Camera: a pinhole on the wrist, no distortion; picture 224 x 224 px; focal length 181.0 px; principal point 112.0 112.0 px. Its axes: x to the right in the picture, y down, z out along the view. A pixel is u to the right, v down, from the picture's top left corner.
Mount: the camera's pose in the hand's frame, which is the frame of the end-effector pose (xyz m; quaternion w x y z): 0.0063 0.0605 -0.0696 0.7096 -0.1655 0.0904 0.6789
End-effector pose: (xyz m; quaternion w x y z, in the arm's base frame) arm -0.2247 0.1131 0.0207 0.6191 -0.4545 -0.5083 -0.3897
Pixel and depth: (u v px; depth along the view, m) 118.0 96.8 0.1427
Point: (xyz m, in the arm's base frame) -0.1318 0.2058 0.0105
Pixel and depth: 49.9 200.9 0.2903
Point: -0.2449 0.3479 -0.1431
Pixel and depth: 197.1 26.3 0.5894
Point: 0.2003 0.6508 0.2022
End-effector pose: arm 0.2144 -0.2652 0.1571 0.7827 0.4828 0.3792 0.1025
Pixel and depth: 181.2 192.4 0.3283
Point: 0.2845 -0.3161 0.5293
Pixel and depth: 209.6 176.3 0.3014
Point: 0.2961 -0.2581 0.5195
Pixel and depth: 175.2 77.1 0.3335
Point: 0.4476 -0.2341 0.4247
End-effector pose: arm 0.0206 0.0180 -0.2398 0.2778 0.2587 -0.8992 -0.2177
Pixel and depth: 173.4 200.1 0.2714
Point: -0.0436 0.3269 -0.2656
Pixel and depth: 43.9 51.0 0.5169
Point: -0.3889 0.1188 -0.5369
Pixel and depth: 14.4 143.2 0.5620
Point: -0.1927 0.2346 -0.7250
